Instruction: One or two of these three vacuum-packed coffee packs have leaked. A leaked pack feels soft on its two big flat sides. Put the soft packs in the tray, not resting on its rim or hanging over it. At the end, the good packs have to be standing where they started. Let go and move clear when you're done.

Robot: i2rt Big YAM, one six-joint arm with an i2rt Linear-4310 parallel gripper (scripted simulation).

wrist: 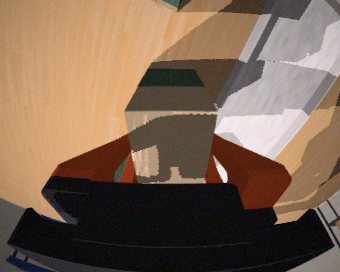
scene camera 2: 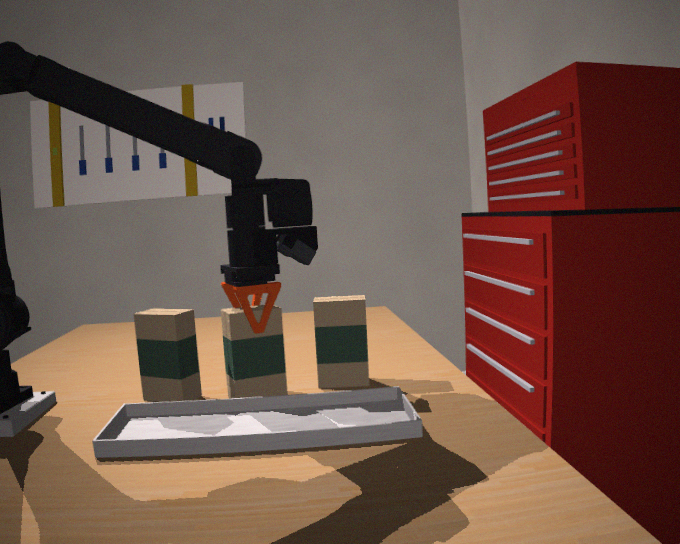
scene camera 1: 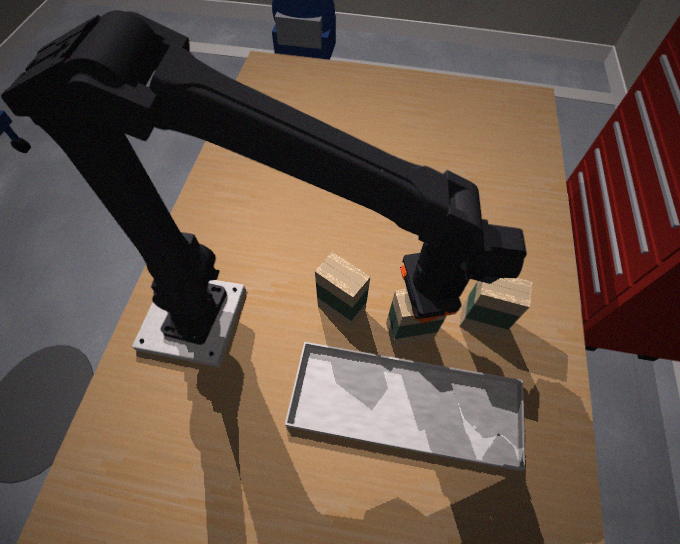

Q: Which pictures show the tray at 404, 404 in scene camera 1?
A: The wrist view, scene camera 2 and scene camera 1: all of them.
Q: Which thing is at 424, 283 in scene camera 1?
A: My gripper.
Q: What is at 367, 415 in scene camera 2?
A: A tray.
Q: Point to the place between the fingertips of my gripper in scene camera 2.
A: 253, 330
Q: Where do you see a tray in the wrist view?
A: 283, 82
